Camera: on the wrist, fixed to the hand. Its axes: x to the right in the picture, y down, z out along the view.
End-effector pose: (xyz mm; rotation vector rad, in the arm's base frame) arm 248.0 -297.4 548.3 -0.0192 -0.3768 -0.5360
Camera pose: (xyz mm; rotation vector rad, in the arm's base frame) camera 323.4 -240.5 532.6 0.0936 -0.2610 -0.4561
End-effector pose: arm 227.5 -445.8 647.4 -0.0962 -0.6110 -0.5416
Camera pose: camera 306.7 -392.5 640.3 0.0087 -0.4920 -0.4563
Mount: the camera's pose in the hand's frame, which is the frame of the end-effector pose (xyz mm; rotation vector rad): 26.0 85.6 -34.1 0.0904 0.1416 0.0616
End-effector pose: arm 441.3 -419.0 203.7 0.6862 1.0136 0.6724
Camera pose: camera 404.6 -340.2 243.9 0.7593 1.1626 0.7403
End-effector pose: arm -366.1 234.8 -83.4 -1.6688 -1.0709 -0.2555
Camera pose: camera -275.7 218.2 -110.1 -1.5759 -0.9111 -0.2770
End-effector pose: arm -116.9 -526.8 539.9 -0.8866 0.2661 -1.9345
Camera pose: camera -89.3 -598.9 483.3 -0.6761 0.2836 -1.9389
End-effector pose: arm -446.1 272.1 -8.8 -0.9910 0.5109 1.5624
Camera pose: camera -516.3 239.6 -65.3 -1.0293 0.7106 1.5165
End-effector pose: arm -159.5 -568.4 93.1 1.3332 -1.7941 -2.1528
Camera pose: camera -195.0 -637.1 149.5 1.3906 -1.8712 -1.9162
